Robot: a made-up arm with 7 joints.
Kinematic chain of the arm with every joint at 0, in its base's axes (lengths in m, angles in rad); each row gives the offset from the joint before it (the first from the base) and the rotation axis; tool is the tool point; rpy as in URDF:
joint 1: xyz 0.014 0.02 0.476 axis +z
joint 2: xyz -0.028 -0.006 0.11 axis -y
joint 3: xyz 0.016 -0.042 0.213 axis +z
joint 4: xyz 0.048 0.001 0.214 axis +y
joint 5: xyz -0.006 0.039 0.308 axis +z
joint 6: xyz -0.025 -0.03 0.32 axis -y
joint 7: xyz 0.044 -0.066 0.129 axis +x
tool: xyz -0.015 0.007 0.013 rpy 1.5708 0 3.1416
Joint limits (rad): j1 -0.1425..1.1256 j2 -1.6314..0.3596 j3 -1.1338..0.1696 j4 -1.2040..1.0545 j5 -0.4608..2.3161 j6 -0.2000..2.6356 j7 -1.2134..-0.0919
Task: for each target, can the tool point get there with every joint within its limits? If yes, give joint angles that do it. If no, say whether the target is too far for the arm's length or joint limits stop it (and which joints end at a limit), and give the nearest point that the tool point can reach.
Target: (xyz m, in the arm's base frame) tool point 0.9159 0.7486 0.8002
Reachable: yes | joints 0.8482 -1.3167 -0.9826 0.0736 1.1629 0.2617 -0.6147
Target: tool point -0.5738 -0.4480 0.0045
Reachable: no: joint limits stop it (at a limit: joint 2, joint 4, joint 5, joint 7) | nearest point -0.5723 -0.4468 0.8157 | short by 0.811 m
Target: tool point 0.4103 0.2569 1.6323
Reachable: yes | joints 0.9776 -0.3196 -0.6920 -0.0084 1.8824 1.1755 -0.8924
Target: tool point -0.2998 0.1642 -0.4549
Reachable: no: joint limits stop it (at a limit: joint 1, joint 2, joint 3, joint 4, joint 5, joint 7) | nearest point 0.1984 0.5224 -0.1667 | short by 0.678 m
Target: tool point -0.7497 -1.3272 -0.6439
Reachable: no: too far | nearest point 0.4873 -0.6439 0.0496 | short by 1.574 m
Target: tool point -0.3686 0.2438 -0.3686
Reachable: no: joint limits stop it (at a limit: joint 1, joint 2, joint 3, joint 4, joint 5, joint 7) | nearest point 0.1985 0.5181 -0.1615 | short by 0.663 m
